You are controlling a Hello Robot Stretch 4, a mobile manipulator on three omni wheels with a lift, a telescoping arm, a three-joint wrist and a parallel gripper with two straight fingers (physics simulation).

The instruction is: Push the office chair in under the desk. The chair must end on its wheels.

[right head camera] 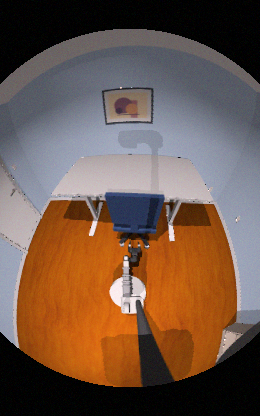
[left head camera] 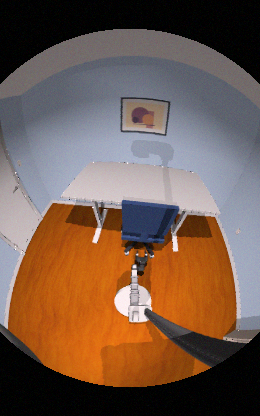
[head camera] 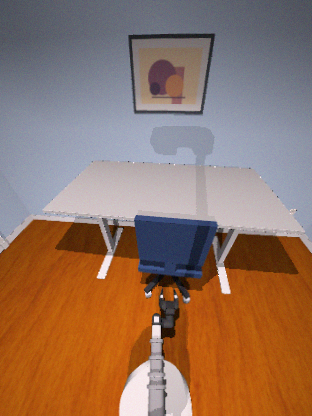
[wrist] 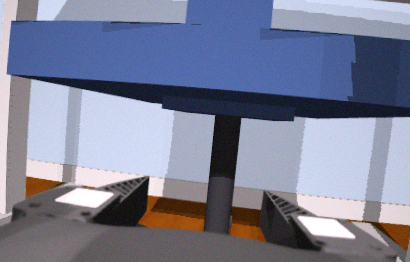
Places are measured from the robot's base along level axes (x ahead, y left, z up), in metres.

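Pixels of known places: gripper, fingertip midpoint: [right head camera: 133, 240] [left head camera: 140, 249] [head camera: 168, 288] [wrist: 204, 200].
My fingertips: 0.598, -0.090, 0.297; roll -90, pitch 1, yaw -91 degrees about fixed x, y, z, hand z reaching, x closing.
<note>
Behind a point stands the place of what it marks, as x, y, z.
The blue office chair [head camera: 174, 245] @(0.658, -0.107, 0.763) [left head camera: 148, 220] @(0.658, -0.104, 0.780) [right head camera: 134, 212] @(0.658, -0.102, 0.760) [wrist: 180, 60] @(0.664, -0.055, 0.406) stands upright on its wheels at the front edge of the desk [head camera: 145, 187] @(1.055, 0.084, 0.922) [left head camera: 135, 180] @(1.039, 0.002, 0.922) [right head camera: 125, 175] @(0.967, -0.036, 0.922), between the desk's legs. Its backrest faces me and overlaps the desk's front edge in the head views; its seat is hidden behind the backrest there. My gripper [head camera: 169, 296] [left head camera: 141, 255] [right head camera: 135, 245] [wrist: 204, 200] @(0.597, -0.090, 0.297) is open, low behind the chair's base. In the wrist view the chair's dark column shows beyond and between the fingertips, below the blue seat. The fingers hold nothing.
The desk's left foot [head camera: 106, 265] and right foot [head camera: 223, 277] lie on the floor on either side of the chair. A wall with a framed picture [head camera: 194, 75] @(1.490, -0.261, 1.573) is behind the desk. A pale piece of furniture [right head camera: 228, 342] shows at the lower right.
</note>
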